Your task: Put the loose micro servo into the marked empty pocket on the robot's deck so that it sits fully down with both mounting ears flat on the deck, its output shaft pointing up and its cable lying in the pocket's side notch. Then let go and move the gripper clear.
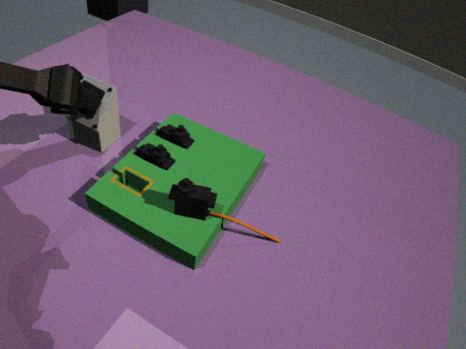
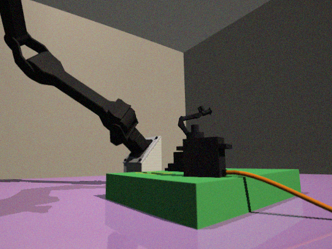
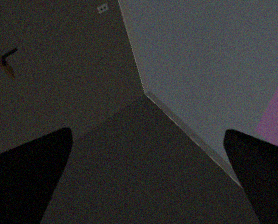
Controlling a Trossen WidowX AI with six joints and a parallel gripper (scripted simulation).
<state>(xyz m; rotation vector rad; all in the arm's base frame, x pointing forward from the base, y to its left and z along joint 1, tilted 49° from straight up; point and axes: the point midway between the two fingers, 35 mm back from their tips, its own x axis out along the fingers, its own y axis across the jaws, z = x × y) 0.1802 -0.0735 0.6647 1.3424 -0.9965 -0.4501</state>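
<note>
The green deck lies 570 mm to the left of my gripper tip, 440 mm below it and 80 mm ahead of it.
</note>
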